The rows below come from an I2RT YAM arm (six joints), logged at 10 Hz.
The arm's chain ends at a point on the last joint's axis. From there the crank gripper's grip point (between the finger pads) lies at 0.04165 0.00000 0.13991 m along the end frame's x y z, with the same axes.
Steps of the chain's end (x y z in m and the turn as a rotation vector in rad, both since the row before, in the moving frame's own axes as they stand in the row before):
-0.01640 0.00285 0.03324 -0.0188 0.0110 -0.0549
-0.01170 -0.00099 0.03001 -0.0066 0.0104 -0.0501
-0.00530 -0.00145 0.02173 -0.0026 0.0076 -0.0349
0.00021 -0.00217 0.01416 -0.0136 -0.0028 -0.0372
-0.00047 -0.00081 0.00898 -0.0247 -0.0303 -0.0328
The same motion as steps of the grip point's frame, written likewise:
-0.01485 0.00315 0.03277 -0.0188 0.0110 -0.0549
-0.01028 -0.00219 0.02957 -0.0066 0.0104 -0.0501
-0.00426 -0.00256 0.02141 -0.0026 0.0076 -0.0349
-0.00018 -0.00181 0.01427 -0.0136 -0.0028 -0.0372
-0.00469 0.00136 0.01015 -0.0247 -0.0303 -0.0328

